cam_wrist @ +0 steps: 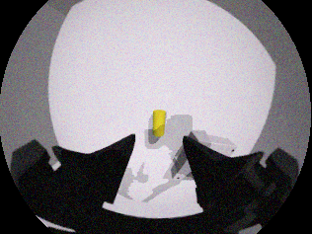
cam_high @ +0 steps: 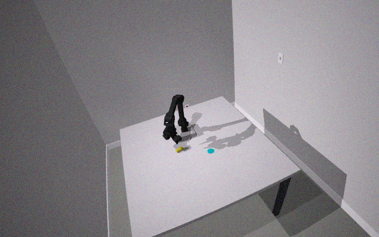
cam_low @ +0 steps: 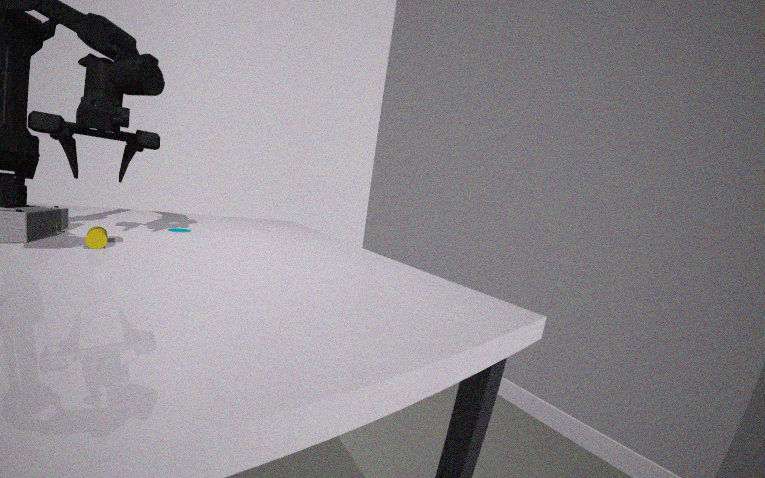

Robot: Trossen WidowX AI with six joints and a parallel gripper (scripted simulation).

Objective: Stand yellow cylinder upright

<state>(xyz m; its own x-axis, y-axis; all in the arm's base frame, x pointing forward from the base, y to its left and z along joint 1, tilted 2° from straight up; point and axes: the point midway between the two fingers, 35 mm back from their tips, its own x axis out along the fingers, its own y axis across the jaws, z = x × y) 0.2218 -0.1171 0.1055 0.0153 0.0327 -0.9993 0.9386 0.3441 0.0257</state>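
My gripper tip is now 10 mm past the yellow cylinder, 20 mm to the right of it and 110 mm above it. Round my gripper tip: cyan circle: 90 mm ahead, 280 mm to the left, 130 mm below.
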